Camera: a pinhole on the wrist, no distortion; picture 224 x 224 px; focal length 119.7 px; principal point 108.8 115.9 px. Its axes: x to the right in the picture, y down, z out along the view. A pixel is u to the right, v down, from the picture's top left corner.
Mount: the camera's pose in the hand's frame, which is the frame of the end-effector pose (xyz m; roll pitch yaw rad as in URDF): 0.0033 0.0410 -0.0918 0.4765 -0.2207 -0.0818
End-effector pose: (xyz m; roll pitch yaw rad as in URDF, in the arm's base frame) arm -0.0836 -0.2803 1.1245 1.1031 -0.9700 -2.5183
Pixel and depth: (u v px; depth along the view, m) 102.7 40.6 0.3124
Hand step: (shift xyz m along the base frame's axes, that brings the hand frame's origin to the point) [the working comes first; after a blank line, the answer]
In the camera's frame: -0.0159 -0.1965 0.3124

-0.2164 0.0913 -0.1797
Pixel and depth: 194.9 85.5 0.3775
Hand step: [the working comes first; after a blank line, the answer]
In the camera's frame: 0.2715 -0.0959 0.3775

-0.3396 0.1623 0.0974
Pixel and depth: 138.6 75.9 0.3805
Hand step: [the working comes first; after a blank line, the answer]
In the camera's frame: 0.0947 -0.1272 0.3805

-0.2628 0.1708 -0.0647
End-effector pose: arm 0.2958 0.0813 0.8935 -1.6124 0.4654 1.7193
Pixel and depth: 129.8 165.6 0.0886
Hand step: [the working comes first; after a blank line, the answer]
In the camera's frame: 0.0155 0.0368 0.0886

-0.0008 -0.0182 -0.0287
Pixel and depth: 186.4 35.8 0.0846
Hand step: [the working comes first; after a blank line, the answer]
In the camera's frame: 0.0548 -0.0566 0.0846

0.0207 0.0619 0.0297
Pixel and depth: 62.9 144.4 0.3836
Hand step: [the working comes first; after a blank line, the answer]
In the camera's frame: -0.1471 0.0913 0.3836

-0.2190 -0.2304 0.1256
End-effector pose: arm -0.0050 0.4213 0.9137 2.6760 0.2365 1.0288
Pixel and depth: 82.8 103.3 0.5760
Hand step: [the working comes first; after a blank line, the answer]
In the camera's frame: -0.1251 -0.0606 0.5760

-0.2387 -0.2578 -0.3605
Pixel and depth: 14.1 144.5 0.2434
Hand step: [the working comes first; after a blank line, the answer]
In the camera's frame: -0.1926 0.0582 0.2434

-0.0920 -0.2442 -0.0325
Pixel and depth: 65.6 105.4 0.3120
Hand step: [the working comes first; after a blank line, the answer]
In the camera's frame: -0.1126 -0.0274 0.3120

-0.1418 -0.1646 -0.1305
